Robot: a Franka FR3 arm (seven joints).
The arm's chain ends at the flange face. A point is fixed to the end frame.
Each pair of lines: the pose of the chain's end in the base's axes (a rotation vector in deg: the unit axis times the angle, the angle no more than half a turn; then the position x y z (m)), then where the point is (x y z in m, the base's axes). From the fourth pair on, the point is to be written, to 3 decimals.
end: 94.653, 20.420, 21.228, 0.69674, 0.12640, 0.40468
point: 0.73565 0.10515 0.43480
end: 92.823, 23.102, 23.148, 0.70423, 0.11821, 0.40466
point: 0.74416 0.09980 0.43530
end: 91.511, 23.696, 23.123, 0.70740, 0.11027, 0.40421
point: 0.74750 0.09287 0.43522
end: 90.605, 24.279, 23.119, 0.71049, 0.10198, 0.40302
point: 0.751 0.085 0.434
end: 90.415, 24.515, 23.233, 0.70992, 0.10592, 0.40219
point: 0.750 0.090 0.433
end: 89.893, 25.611, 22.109, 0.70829, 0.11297, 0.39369
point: 0.749 0.097 0.424
